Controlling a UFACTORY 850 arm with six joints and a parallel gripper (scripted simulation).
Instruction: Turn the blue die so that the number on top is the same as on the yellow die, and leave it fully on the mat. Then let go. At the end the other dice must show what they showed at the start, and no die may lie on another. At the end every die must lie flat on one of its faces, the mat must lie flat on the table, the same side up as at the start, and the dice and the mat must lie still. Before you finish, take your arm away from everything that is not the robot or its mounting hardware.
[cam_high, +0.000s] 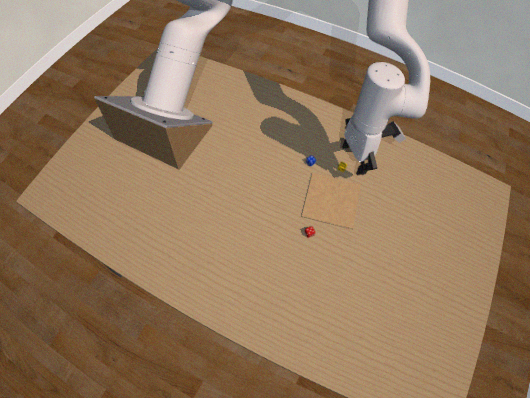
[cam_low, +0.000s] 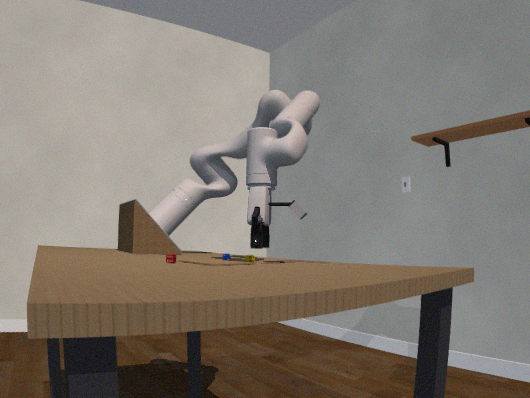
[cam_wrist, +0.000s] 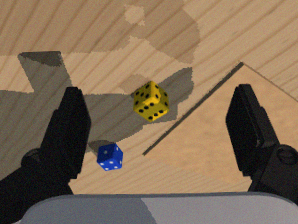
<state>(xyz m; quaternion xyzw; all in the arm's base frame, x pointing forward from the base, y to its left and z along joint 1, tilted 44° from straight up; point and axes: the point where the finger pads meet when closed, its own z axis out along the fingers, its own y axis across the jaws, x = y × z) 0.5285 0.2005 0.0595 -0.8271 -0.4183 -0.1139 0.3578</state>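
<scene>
Right now my hand is 4 cm above the yellow die, 2 cm to the left of it and 2 cm past it. Round my hand: blue die (11 cm behind, 5 cm to the right, 4 cm below); then red die (24 cm to the right, 4 cm below); then tan mat (13 cm to the right, 5 cm below).
</scene>
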